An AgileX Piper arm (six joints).
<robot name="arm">
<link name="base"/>
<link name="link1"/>
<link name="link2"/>
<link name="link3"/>
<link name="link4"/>
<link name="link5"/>
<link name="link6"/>
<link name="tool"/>
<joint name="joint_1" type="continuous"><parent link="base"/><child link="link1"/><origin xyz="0 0 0.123" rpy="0 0 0"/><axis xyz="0 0 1"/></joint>
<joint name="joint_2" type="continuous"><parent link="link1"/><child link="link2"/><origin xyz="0 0 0" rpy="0 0 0"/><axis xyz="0 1 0"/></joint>
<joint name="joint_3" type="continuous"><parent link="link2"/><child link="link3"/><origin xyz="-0.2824 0 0.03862" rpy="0 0 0"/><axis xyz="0 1 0"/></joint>
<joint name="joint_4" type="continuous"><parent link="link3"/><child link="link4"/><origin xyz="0.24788 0 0.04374" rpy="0 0 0"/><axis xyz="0.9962 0 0.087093"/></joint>
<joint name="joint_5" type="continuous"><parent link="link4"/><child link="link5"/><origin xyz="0 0 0" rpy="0 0 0"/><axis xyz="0 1 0"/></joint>
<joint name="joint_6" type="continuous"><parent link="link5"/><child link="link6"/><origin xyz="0.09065 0 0.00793" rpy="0 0 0"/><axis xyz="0.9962 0 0.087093"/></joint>
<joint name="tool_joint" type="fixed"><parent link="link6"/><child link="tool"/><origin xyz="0 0 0" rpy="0 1.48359 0"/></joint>
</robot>
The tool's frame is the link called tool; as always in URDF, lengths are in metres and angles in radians. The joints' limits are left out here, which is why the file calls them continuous.
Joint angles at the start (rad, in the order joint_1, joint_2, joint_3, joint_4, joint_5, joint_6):
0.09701 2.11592 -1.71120 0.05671 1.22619 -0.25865
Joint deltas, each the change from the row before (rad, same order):
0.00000 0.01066 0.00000 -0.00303 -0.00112 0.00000
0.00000 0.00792 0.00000 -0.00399 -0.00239 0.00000
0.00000 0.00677 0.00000 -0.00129 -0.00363 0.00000
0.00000 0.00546 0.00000 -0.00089 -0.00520 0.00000
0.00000 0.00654 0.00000 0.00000 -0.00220 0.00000
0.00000 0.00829 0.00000 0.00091 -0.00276 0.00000
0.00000 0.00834 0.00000 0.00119 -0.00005 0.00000
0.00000 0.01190 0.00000 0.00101 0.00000 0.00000
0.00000 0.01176 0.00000 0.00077 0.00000 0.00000
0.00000 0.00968 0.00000 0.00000 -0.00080 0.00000
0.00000 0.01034 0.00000 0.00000 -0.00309 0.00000
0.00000 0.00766 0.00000 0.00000 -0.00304 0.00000
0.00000 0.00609 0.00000 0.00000 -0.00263 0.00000
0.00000 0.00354 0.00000 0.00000 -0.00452 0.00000
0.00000 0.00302 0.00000 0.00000 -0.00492 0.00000
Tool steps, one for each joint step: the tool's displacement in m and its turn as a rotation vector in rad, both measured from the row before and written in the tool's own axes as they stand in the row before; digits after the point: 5 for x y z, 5 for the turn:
-0.00059 -0.00066 0.00457 0.00051 0.00999 -0.00047
-0.00054 -0.00066 0.00340 0.00235 0.00633 -0.00097
-0.00064 -0.00042 0.00291 0.00048 0.00337 -0.00013
-0.00072 -0.00037 0.00235 0.00083 0.00048 -0.00006
-0.00051 -0.00026 0.00282 -0.00100 0.00422 0.00029
-0.00065 -0.00025 0.00357 -0.00210 0.00515 0.00069
-0.00041 -0.00017 0.00360 -0.00305 0.00776 0.00080
-0.00056 -0.00029 0.00513 -0.00375 0.01130 0.00092
-0.00055 -0.00031 0.00507 -0.00349 0.01122 0.00083
-0.00051 -0.00033 0.00417 -0.00210 0.00862 0.00046
-0.00074 -0.00041 0.00446 -0.00167 0.00704 0.00050
-0.00061 -0.00032 0.00331 -0.00104 0.00449 0.00037
-0.00049 -0.00026 0.00263 -0.00077 0.00337 0.00029
-0.00055 -0.00022 0.00153 0.00032 -0.00093 0.00017
-0.00056 -0.00021 0.00131 0.00054 -0.00183 0.00014

